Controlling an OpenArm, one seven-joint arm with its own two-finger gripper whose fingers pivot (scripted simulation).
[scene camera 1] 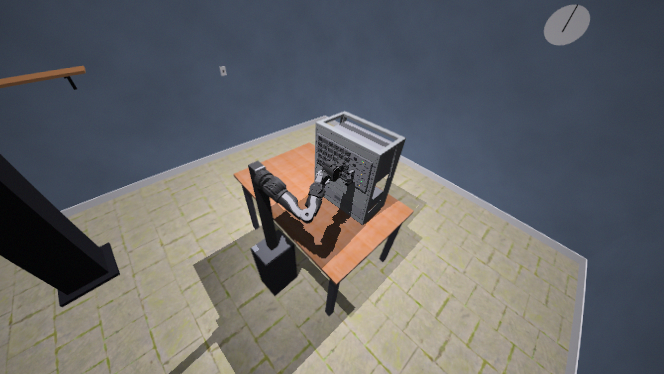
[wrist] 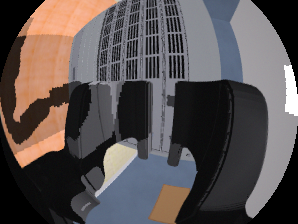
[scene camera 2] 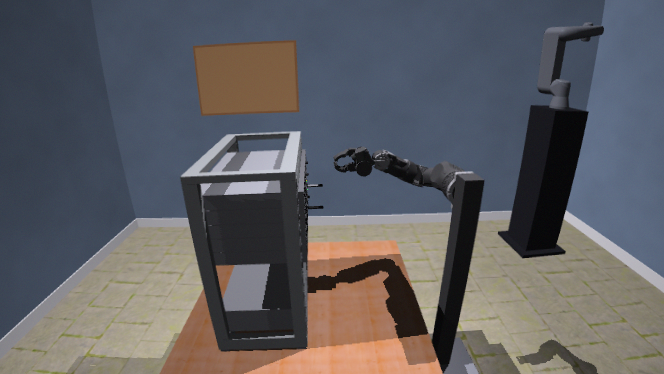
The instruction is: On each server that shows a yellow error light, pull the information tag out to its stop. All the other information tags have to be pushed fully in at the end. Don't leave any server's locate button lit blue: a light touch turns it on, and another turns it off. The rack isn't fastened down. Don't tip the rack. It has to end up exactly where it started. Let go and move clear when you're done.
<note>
In view: the gripper [scene camera 2: 334,161] and a dark post [scene camera 2: 468,192].
The gripper shows as well in the wrist view [wrist: 163,123]. The dark post shows as well in scene camera 1 [scene camera 1: 263,201].
</note>
